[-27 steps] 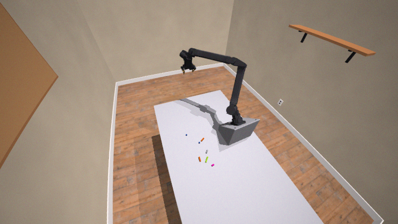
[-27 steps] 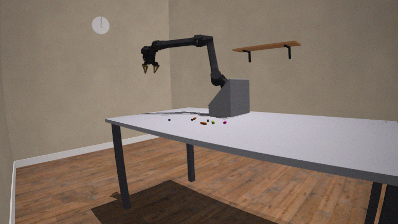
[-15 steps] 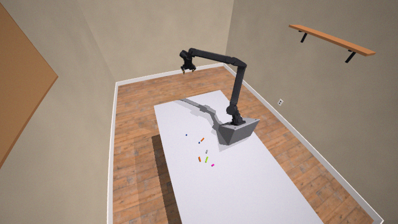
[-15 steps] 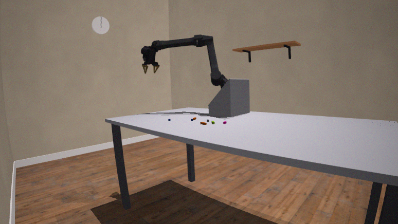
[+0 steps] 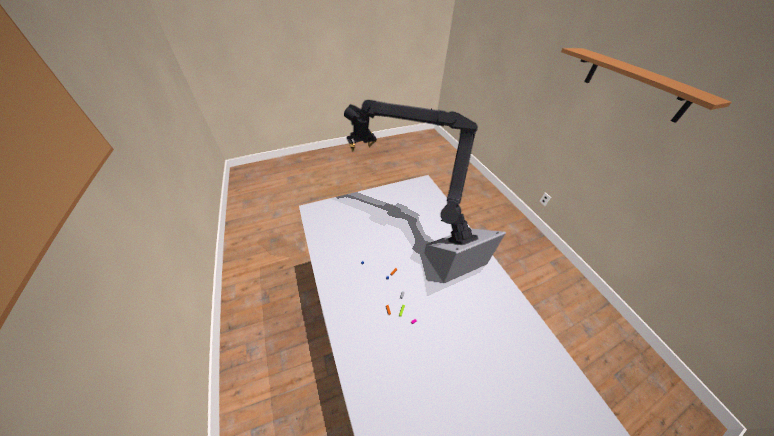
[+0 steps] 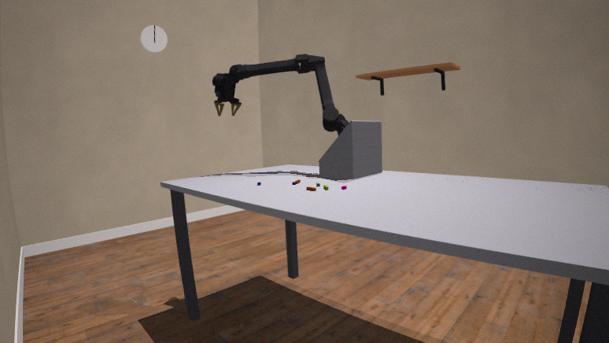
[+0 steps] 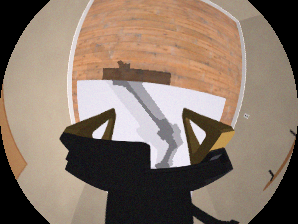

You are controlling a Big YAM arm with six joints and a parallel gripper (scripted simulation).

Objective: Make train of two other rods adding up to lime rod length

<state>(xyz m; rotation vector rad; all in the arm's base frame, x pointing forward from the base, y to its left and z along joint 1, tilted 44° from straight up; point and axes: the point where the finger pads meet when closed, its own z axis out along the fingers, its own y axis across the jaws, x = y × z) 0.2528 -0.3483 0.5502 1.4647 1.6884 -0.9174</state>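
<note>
Right now my hand is 70 cm to the right of the grey rod, 32 cm above it and 5 cm short of it. From my hand the other things lie so: magenta rod 82 cm to the left, 32 cm below, 5 cm ahead; then lime rod 76 cm to the left, 32 cm below, 8 cm ahead.
</note>
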